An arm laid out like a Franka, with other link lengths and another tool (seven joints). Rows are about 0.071 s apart.
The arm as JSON. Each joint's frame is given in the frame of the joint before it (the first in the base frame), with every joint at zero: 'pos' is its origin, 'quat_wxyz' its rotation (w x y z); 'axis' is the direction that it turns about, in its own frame. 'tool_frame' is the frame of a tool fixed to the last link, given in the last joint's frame.
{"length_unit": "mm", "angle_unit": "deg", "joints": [
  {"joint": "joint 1", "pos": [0.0, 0.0, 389.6], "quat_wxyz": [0.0, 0.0, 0.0, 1.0], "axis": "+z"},
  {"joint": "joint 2", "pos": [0.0, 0.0, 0.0], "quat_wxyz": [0.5, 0.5, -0.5, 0.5], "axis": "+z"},
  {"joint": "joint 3", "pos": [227.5, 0.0, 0.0], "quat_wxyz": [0.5, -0.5, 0.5, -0.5], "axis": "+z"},
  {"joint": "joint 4", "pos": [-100.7, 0.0, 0.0], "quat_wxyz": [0.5, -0.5, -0.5, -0.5], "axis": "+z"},
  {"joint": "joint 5", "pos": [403.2, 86.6, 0.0], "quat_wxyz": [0.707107, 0.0, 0.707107, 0.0], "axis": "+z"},
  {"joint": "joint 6", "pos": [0.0, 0.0, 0.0], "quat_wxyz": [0.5, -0.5, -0.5, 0.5], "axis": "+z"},
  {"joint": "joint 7", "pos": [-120.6, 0.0, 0.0], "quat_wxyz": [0.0, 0.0, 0.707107, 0.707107], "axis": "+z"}
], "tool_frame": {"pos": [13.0, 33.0, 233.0], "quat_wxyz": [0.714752, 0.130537, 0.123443, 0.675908]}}
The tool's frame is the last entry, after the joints.
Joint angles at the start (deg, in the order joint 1, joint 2, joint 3, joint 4, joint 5, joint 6, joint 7):
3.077 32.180 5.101 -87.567 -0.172 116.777 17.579
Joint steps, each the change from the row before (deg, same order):
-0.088 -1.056 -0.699 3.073 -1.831 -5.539 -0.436
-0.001 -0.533 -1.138 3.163 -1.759 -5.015 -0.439
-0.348 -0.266 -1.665 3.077 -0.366 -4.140 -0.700
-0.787 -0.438 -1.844 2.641 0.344 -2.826 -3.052
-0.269 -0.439 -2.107 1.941 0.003 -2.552 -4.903
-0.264 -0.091 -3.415 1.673 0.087 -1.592 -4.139
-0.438 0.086 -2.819 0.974 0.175 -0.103 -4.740
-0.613 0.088 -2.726 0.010 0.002 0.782 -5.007
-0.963 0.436 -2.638 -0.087 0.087 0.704 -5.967
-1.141 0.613 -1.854 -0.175 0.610 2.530 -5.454
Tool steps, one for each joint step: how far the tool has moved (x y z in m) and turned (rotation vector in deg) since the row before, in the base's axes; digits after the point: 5 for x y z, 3 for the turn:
0.00180 -0.01629 0.03046 -2.238 1.124 0.613
0.00069 -0.02112 0.02663 -2.418 1.078 -0.001
0.00052 -0.02697 0.02396 -1.290 0.745 -1.206
0.00298 -0.03080 0.02428 -0.318 -0.076 0.359
0.00012 -0.02785 0.01918 -0.540 0.513 2.589
-0.00142 -0.04199 0.01572 -1.149 0.170 0.738
0.00041 -0.03635 0.01016 -0.777 -0.283 1.801
-0.00181 -0.03815 0.00391 -0.932 -0.039 2.065
-0.00540 -0.04070 -0.00102 -0.726 0.726 2.707
0.00155 -0.03316 -0.00135 -0.379 -0.876 2.941

